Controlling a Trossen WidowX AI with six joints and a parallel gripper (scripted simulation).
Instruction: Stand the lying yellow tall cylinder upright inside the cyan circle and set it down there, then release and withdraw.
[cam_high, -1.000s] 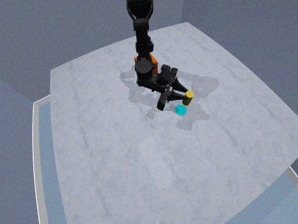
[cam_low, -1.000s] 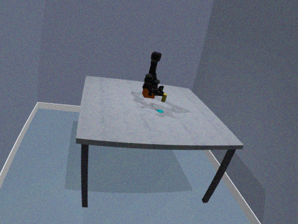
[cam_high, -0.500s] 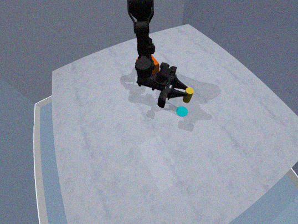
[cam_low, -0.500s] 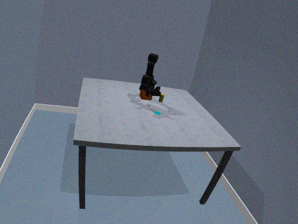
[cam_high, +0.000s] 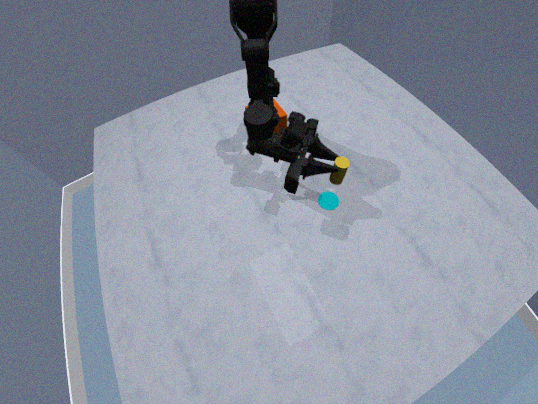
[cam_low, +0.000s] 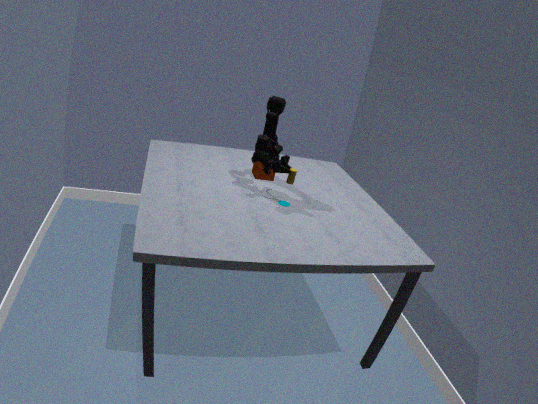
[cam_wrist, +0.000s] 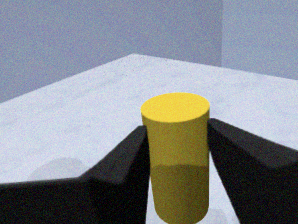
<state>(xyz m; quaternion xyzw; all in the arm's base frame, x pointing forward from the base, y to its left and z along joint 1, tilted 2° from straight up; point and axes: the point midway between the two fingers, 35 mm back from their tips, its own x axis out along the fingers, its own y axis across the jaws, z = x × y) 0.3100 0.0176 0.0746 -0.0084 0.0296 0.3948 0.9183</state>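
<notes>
My gripper tip is now 16 cm above the cyan circle. Round my gripper tip: yellow tall cylinder 2 cm below.
</notes>
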